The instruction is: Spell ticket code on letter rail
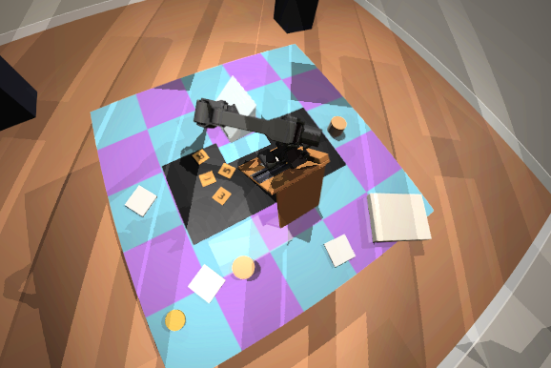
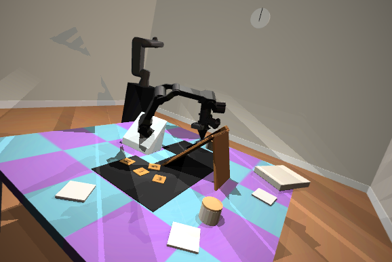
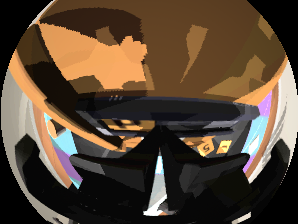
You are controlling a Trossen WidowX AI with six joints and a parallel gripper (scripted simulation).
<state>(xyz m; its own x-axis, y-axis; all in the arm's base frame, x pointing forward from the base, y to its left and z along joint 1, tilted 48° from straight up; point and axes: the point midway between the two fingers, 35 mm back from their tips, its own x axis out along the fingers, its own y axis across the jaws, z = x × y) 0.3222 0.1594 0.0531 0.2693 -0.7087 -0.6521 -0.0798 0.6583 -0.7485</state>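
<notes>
Right now my gripper tip is 30 mm to the right of the orange letter tile marked p and 10 mm above it. Also, from my gripper tip: black mat: 180 mm below, 140 mm behind, 60 mm to the right; letter tile: 280 mm to the right, 180 mm below, 140 mm behind; white ticket: 80 mm below, 60 mm behind, 20 mm to the right.
</notes>
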